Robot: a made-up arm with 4 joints.
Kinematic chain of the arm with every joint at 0, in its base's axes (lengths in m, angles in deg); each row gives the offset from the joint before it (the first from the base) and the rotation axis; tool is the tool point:
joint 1: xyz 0 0 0.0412 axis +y
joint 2: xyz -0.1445 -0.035 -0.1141 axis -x
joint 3: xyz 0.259 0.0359 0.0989 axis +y
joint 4: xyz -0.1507 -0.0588 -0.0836 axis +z
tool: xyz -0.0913 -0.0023 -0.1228
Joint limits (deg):
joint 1: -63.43..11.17
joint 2: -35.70..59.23
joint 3: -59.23..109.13
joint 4: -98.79..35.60
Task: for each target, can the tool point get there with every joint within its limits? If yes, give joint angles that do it. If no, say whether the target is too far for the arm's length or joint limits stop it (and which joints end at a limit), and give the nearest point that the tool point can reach.
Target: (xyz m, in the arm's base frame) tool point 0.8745 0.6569 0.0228
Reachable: no: too far | nearest point 0.3261 0.0959 0.0343 | short by 0.785 m
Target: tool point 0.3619 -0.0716 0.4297
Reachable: no: joint limits stop it (at a limit: joint 1, joint 2, joint 3, joint 4) | nearest point 0.3105 -0.1088 0.1327 | short by 0.304 m
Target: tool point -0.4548 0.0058 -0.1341
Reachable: no: joint limits stop it (at a limit: joint 1, joint 2) | nearest point -0.2021 -0.0415 -0.0819 | short by 0.262 m
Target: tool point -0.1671 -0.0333 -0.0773
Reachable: yes | joints -18.50 49.59 29.35 9.70
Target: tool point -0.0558 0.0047 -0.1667
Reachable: yes | joints -21.97 26.61 19.43 -68.74
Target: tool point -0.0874 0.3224 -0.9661
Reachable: no: too far | nearest point 0.0488 0.0476 -0.2946 | short by 0.738 m
